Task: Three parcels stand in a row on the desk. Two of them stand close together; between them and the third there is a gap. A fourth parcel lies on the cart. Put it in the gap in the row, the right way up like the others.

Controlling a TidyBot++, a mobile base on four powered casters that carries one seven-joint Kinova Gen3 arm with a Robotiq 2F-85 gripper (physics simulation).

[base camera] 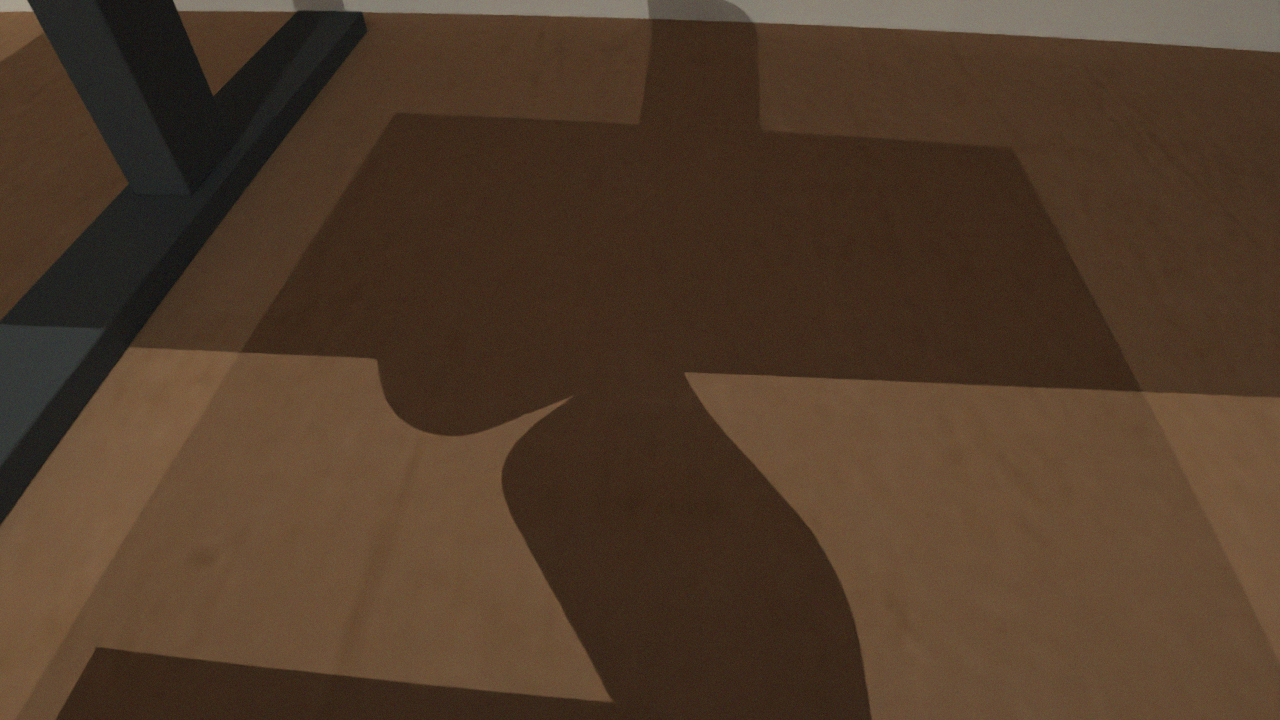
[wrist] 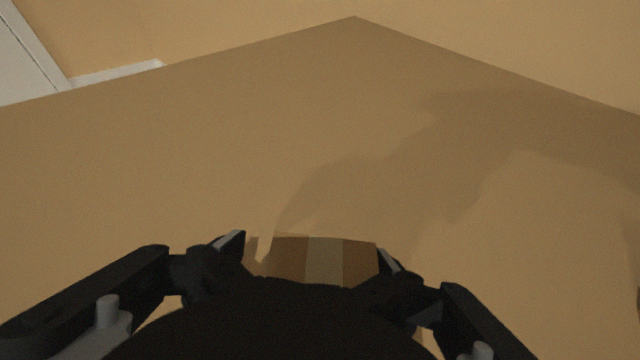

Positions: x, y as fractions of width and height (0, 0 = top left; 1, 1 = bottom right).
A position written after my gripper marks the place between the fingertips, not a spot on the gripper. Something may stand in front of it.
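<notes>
Tan desk (wrist: 0.73, 0.48), visible. My gripper (wrist: 0.48, 0.70), visible.
</notes>
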